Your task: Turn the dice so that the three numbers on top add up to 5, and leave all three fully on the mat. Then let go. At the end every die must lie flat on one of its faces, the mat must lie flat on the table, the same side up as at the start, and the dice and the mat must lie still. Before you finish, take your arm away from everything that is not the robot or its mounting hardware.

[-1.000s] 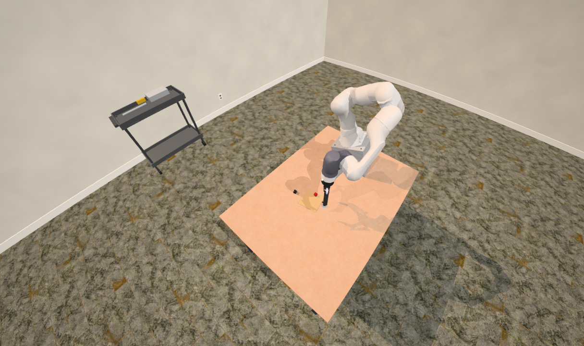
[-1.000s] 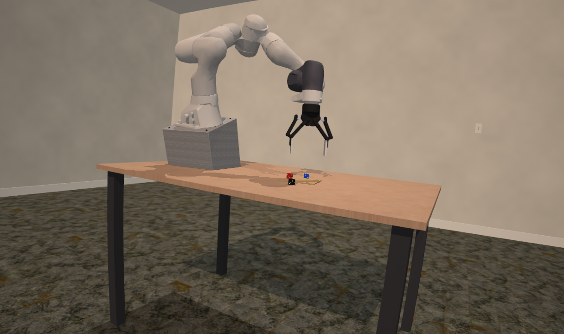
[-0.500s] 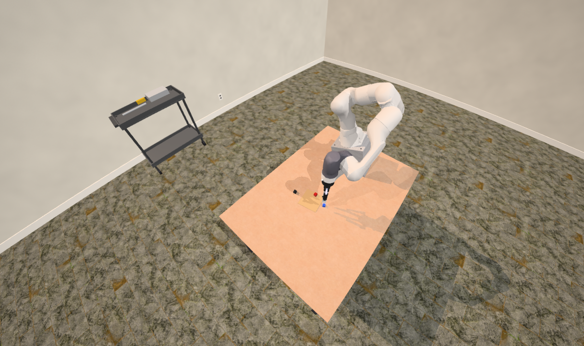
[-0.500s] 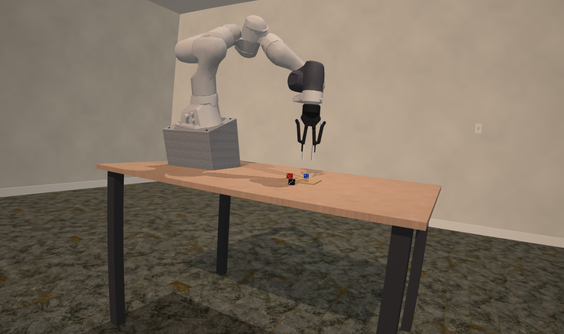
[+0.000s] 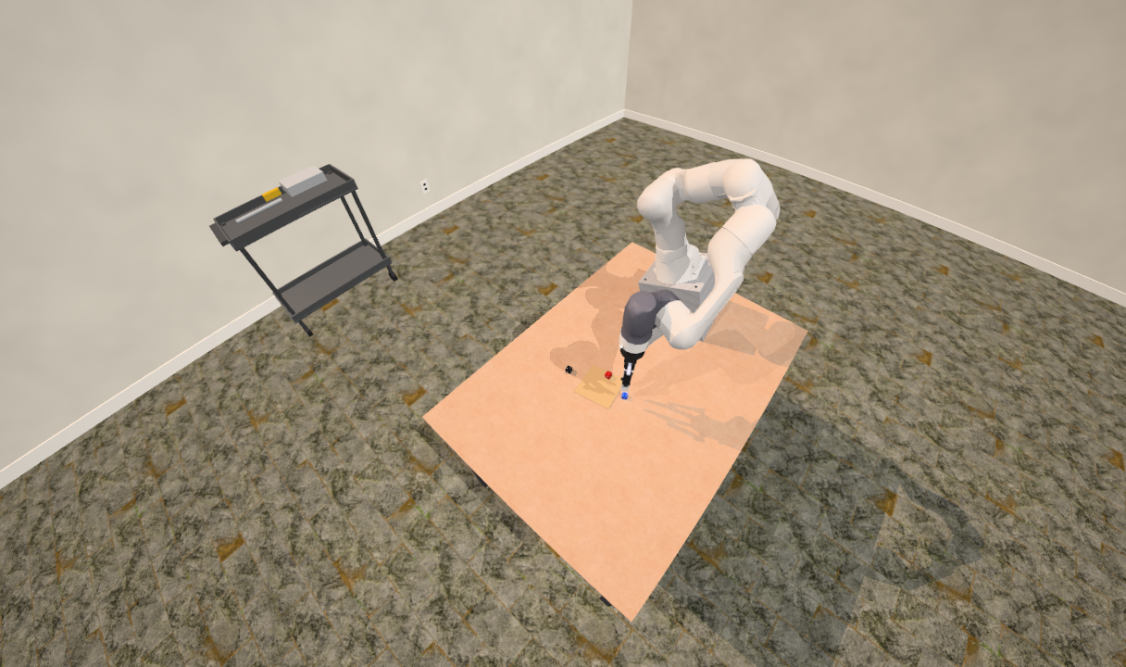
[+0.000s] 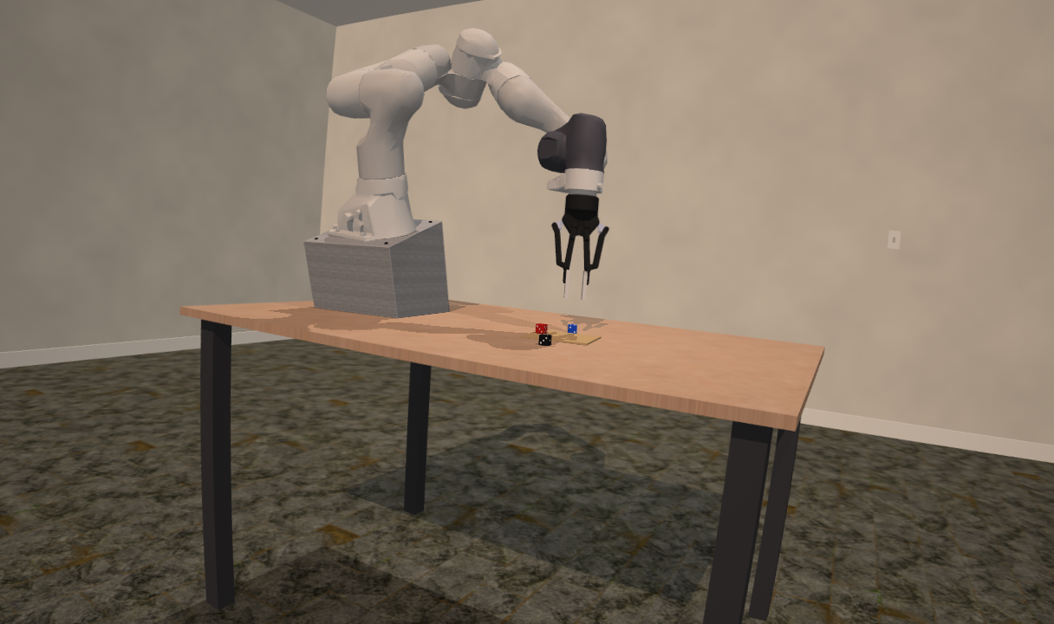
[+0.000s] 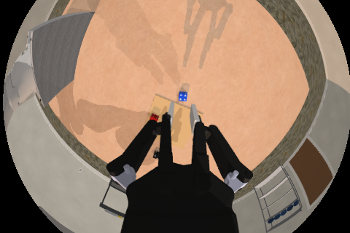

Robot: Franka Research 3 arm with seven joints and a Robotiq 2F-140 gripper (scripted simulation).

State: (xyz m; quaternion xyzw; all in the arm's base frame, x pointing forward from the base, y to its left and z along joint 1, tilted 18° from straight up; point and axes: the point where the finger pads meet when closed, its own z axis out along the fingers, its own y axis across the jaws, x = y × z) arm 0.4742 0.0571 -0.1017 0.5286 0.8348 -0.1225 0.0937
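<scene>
The blue die lies 10 mm to the left of my hand and 100 mm below it. Round my hand: black die: 30 mm ahead, 220 mm to the right, 100 mm below; then tan mat: 10 mm ahead, 90 mm to the right, 110 mm below; then red die: 40 mm behind, 90 mm to the right, 100 mm below.
</scene>
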